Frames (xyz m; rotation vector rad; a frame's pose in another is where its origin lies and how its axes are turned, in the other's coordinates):
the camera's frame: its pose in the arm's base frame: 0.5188 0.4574 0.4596 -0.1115 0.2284 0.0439
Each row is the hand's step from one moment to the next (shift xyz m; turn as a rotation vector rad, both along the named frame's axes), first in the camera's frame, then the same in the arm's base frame.
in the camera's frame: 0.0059 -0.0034 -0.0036 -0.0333 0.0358 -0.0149
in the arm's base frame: 0.0051 -0.0036 -0.0045 -0.0377 0.0328 -0.0106
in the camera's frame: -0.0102 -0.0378 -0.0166 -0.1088 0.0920 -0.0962
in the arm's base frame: -0.0115 -0.0398 -0.0098 -0.1325 0.0769 -0.0780
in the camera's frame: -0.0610 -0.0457 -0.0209 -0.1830 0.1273 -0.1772
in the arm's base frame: -0.0615 -0.0497 -0.0015 -0.2248 0.1003 -0.1431
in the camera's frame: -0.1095 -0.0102 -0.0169 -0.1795 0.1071 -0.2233
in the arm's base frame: -0.1098 -0.0154 0.0097 -0.2306 0.0751 -0.1864
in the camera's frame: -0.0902 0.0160 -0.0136 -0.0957 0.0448 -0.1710
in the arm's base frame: -0.0917 0.0115 0.0057 -0.1338 0.0218 -0.1484
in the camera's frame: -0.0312 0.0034 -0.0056 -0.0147 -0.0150 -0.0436
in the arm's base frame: -0.0318 0.0018 0.0013 -0.0232 -0.0204 -0.0373
